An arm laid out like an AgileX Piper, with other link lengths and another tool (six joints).
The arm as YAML. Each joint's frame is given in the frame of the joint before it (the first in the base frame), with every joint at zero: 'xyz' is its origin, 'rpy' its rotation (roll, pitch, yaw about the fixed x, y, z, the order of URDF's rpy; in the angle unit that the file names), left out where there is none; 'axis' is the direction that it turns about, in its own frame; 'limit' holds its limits. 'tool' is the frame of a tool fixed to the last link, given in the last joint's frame.
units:
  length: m
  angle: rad
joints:
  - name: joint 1
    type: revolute
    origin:
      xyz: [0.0, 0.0, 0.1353]
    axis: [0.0, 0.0, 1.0]
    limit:
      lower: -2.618
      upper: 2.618
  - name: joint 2
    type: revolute
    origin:
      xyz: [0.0, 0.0, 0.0]
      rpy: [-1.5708, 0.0, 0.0]
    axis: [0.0, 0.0, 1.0]
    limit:
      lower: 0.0
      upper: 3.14
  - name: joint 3
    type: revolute
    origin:
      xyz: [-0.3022, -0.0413, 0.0]
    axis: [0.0, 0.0, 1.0]
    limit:
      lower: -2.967
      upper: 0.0
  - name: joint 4
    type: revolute
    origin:
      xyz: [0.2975, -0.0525, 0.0]
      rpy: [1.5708, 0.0, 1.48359]
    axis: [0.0, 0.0, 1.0]
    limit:
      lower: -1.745
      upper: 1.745
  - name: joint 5
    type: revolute
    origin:
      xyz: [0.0, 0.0, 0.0]
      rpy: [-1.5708, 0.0, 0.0]
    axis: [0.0, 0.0, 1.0]
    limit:
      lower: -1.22
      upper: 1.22
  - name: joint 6
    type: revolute
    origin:
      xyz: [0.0, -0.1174, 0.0]
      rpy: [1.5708, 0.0, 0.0]
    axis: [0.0, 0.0, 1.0]
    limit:
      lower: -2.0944
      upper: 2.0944
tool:
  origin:
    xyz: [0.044, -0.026, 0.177]
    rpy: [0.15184, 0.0, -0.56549]
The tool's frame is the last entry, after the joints.
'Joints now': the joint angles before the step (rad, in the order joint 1, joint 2, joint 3, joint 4, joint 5, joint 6). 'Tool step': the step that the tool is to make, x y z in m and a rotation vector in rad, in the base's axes. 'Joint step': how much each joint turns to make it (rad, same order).
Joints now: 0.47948 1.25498 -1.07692 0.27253 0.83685 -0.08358
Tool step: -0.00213 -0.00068 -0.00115 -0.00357 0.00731 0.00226
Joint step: 0.00002 -0.00001 0.00001 -0.00002 0.00844 0.00003
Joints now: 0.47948 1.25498 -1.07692 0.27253 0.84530 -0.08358
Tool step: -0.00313 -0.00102 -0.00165 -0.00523 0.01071 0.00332
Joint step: -0.00001 -0.00002 0.00001 0.00001 0.01238 -0.00002
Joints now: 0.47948 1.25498 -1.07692 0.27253 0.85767 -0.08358
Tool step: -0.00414 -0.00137 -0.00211 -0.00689 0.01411 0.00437
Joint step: -0.00001 0.00000 -0.00001 0.00000 0.01632 -0.00001
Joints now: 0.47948 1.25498 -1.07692 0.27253 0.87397 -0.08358
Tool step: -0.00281 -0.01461 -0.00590 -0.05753 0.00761 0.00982
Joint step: -0.00090 0.00000 0.00000 -0.04993 0.03381 0.00255
